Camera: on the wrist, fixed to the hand. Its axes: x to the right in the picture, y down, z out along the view.
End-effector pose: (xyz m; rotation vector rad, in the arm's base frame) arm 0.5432 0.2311 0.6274 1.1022 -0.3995 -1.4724
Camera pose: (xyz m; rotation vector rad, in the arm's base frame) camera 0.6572 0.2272 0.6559 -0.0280 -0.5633 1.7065
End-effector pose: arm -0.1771 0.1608 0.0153 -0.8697 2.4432 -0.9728
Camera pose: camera -0.2602 0.2431 0.0033 2.8909 0.9122 0.3692
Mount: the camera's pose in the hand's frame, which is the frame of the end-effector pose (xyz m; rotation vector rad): 0.0084 0.0894 -0.0759 0.0584 -0.9234 -2.8622
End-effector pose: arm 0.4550 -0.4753 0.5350 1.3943 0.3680 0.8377
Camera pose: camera 0.3824 -0.4193 0.6086 0.0327 0.9954 -2.0055
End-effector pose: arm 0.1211 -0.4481 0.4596 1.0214 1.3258 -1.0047
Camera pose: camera 0.1876 -0.3514 0.4524 1.7436 -0.7509 1.9645
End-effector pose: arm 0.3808 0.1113 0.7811 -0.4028 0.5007 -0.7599
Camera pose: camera 0.3922 0.1516 0.6713 0.9328 1.2334 2.2356
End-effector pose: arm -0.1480 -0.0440 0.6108 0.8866 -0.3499 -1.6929
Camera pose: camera -0.0322 -0.0643 0.6138 0.0961 -0.3590 1.5518
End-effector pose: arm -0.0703 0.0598 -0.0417 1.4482 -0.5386 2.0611
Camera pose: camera -0.1847 0.0396 -0.0600 1.0509 0.9636 -0.8435
